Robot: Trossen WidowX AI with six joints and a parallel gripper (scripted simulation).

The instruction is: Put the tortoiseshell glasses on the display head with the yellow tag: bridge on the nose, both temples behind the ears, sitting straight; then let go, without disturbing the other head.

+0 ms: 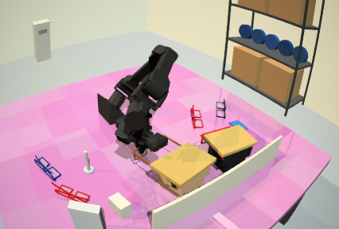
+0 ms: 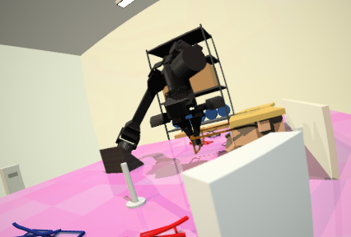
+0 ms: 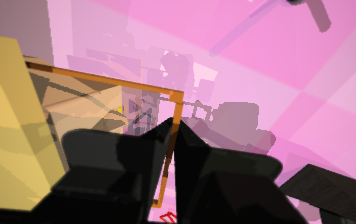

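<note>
My gripper tip is now 120 mm short of the tan head, 50 mm to the right of it and 10 mm above it. Also, from my gripper tip: white cube: 170 mm to the right, 130 mm ahead, 40 mm below; then dark head: 270 mm to the left, 130 mm ahead, 10 mm below; then white post: 170 mm to the right, 80 mm behind, 40 mm below.
</note>
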